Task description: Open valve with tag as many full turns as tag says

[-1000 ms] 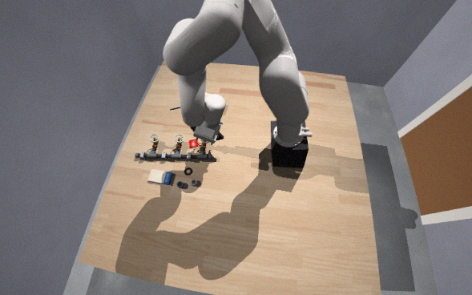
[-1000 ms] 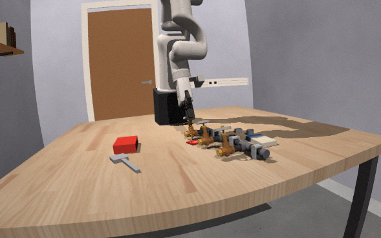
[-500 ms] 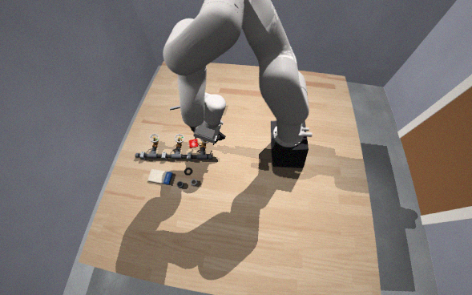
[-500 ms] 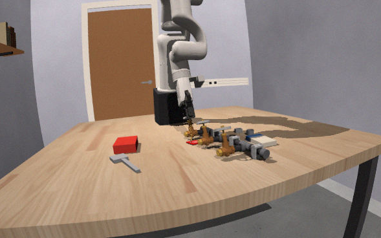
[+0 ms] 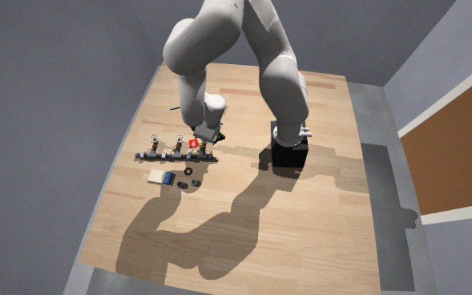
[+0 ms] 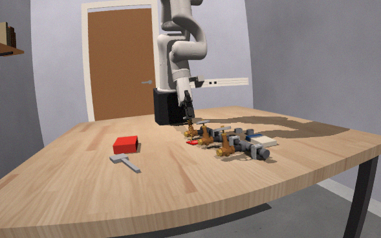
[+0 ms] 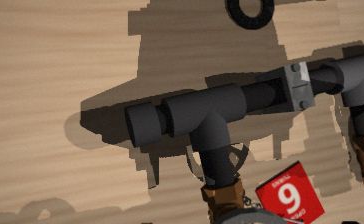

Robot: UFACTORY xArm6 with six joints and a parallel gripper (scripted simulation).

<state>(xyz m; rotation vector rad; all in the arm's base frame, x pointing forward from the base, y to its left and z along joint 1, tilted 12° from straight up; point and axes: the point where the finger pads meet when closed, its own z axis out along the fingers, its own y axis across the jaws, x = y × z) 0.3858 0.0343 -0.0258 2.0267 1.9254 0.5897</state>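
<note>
Now: the red tag 8 cm below my hand, 8 cm ahead of it and 1 cm to the right of it. Also, from my hand: grey hammer-like tool 24 cm to the right, 21 cm ahead, 8 cm below; then grey box 21 cm to the left, 19 cm ahead, 7 cm below; then red box 25 cm to the right, 7 cm below, 5 cm ahead.
</note>
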